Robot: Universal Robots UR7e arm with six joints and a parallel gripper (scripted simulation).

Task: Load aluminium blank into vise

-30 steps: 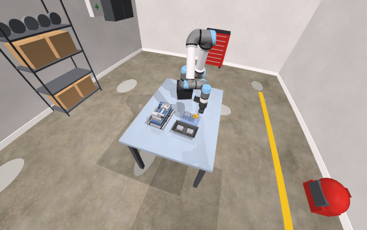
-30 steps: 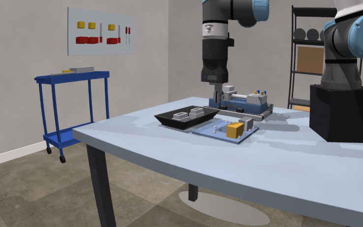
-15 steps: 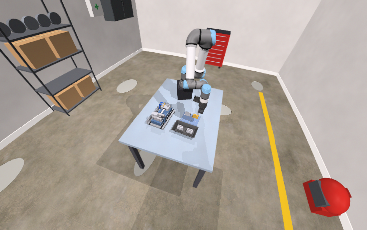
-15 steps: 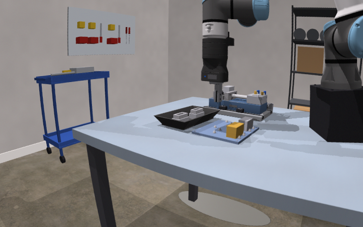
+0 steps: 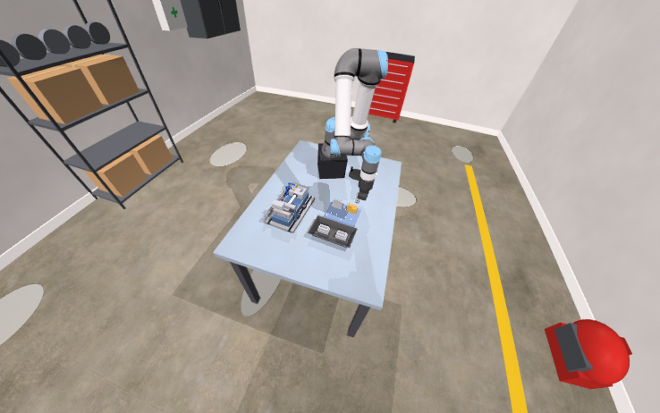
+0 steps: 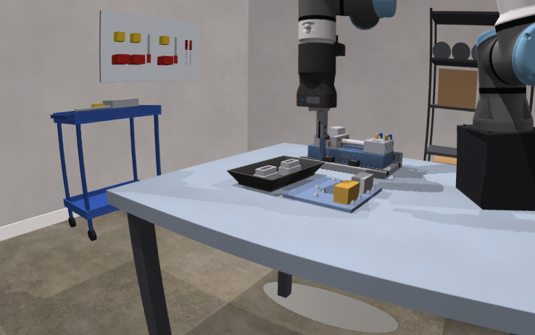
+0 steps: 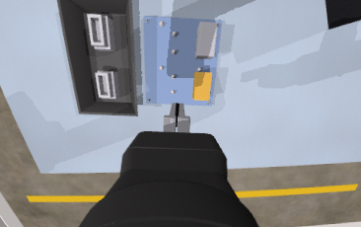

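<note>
Now: the brass blank 13 cm below my hand, 6 cm behind it and 2 cm to the right of it. The rest, counted from my hand: vise: 38 cm to the right, 12 cm below, 3 cm ahead.
</note>
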